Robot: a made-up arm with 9 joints. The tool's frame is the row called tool.
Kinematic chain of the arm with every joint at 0, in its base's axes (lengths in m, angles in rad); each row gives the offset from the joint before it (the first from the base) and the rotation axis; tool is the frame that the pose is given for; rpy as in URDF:
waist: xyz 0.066 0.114 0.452 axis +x
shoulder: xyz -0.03 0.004 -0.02 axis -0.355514 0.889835 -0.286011
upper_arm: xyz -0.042 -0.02 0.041 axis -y
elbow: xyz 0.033 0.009 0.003 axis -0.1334 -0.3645 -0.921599
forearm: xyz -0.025 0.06 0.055 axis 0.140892 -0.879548 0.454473
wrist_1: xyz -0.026 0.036 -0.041 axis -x
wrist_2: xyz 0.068 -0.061 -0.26 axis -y
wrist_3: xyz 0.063 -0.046 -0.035 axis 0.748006 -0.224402 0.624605
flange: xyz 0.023 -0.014 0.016 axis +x
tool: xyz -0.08 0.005 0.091 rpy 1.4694 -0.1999 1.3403
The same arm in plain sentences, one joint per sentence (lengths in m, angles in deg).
The arm has nine revolute joints in a row. What follows holds with every joint at zero, and every direction is one of the base frame's.
Joint 1 is mounted 0.066 m along +x and 0.114 m along +y and 0.452 m along +z from the base frame's origin and rotates about +x.
Joint 2 is mounted 0.03 m along -x and 0.004 m along +y and 0.02 m along -z from joint 1 and rotates about the direction (-0.355514, 0.889835, -0.286011).
Joint 3 is mounted 0.042 m along -x and 0.02 m along -y and 0.041 m along +z from joint 2 and rotates about -y.
Joint 4 is mounted 0.033 m along +x and 0.009 m along +y and 0.003 m along +z from joint 3 and rotates about the direction (-0.1334, -0.3645, -0.921599).
Joint 5 is mounted 0.025 m along -x and 0.06 m along +y and 0.055 m along +z from joint 4 and rotates about the direction (0.140904, -0.879525, 0.454513).
Joint 6 is mounted 0.026 m along -x and 0.036 m along +y and 0.041 m along -z from joint 5 and rotates about -x.
Joint 7 is mounted 0.068 m along +x and 0.061 m along -y and 0.26 m along -z from joint 6 and rotates about -y.
Joint 8 is mounted 0.063 m along +x and 0.046 m along -y and 0.035 m along -z from joint 7 and rotates about the direction (0.748006, -0.224402, 0.624605).
Joint 9 is mounted 0.023 m along +x and 0.014 m along -y and 0.016 m along +z from joint 8 and rotates about +x.
The tool frame, which is the frame that the pose is given for, is mounted 0.08 m along -x and 0.005 m along +y and 0.091 m along +z from joint 9; its axes are the base frame's turned by roll 84.19, pitch -11.45 and yaw 76.79 deg (as in URDF: about the fixed x, then y, then z).

